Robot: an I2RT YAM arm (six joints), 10 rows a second.
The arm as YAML. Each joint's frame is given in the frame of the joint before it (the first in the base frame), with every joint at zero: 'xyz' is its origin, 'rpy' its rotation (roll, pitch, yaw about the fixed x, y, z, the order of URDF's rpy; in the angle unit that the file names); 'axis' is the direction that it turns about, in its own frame. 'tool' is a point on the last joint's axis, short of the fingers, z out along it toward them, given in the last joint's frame.
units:
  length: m
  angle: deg
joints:
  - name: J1
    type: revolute
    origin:
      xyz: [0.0, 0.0, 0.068]
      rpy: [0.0, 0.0, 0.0]
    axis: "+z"
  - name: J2
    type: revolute
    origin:
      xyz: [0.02, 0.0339, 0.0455]
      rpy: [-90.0, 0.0, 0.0]
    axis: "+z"
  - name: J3
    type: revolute
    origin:
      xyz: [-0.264, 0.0, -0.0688]
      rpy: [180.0, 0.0, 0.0]
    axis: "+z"
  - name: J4
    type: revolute
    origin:
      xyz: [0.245, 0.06, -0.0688]
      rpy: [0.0, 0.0, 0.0]
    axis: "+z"
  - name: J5
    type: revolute
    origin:
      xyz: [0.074, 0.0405, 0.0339]
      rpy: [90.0, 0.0, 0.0]
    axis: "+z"
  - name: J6
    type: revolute
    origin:
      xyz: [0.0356, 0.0, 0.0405]
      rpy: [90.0, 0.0, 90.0]
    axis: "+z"
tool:
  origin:
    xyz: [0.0, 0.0, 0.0]
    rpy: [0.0, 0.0, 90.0]
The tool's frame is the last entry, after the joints.
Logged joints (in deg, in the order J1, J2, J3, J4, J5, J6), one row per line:
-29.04, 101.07, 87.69, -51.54, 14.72, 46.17
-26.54, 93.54, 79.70, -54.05, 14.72, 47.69
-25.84, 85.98, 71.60, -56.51, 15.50, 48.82
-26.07, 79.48, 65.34, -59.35, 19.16, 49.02
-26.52, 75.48, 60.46, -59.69, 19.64, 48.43
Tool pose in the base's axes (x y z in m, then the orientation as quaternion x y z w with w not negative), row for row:
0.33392, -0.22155, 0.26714, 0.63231, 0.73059, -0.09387, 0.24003
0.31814, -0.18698, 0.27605, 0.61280, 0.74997, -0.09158, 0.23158
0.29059, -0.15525, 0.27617, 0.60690, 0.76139, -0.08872, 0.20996
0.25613, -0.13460, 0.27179, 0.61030, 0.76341, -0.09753, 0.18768
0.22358, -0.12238, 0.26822, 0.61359, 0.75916, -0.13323, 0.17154
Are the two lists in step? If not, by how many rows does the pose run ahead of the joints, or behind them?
The pose runs 1 row behind the joints: the pose in row i belongs to the joints in row i - 1.
